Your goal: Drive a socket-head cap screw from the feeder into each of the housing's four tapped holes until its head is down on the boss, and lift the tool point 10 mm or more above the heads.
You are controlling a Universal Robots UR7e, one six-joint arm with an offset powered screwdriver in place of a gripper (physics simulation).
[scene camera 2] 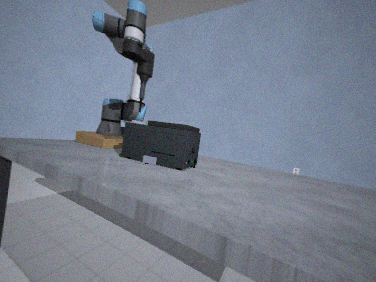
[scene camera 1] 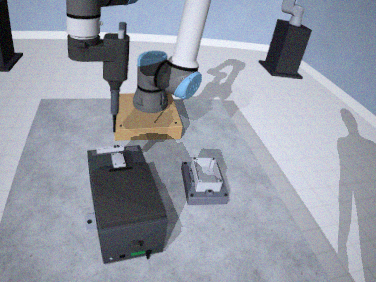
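Observation:
My screwdriver (scene camera 1: 114, 131) (scene camera 2: 140, 111) points down, its thin bit tip in the air above the back end of the feeder. It has no fingers, and whether a screw sits on the tip is too small to tell. The dark box-shaped feeder (scene camera 1: 127, 187) (scene camera 2: 160, 145) stands at the left in scene camera 1, with a small light pick-up block (scene camera 1: 118, 160) near its back end. The white open housing (scene camera 1: 207, 187) sits upright on a dark grey fixture (scene camera 1: 207, 199) to the right of the feeder. Dark spots show at its corners; whether they are screw heads or holes I cannot tell. The feeder hides the housing in scene camera 2.
The arm's base stands on a wooden block (scene camera 1: 145, 133) (scene camera 2: 97, 140) behind the feeder and housing. A small light tab (scene camera 1: 90, 221) (scene camera 2: 149, 160) sticks out from the feeder's side. A dark pedestal (scene camera 1: 287, 47) stands on the floor beyond the grey table (scene camera 1: 265, 240) (scene camera 2: 280, 215).

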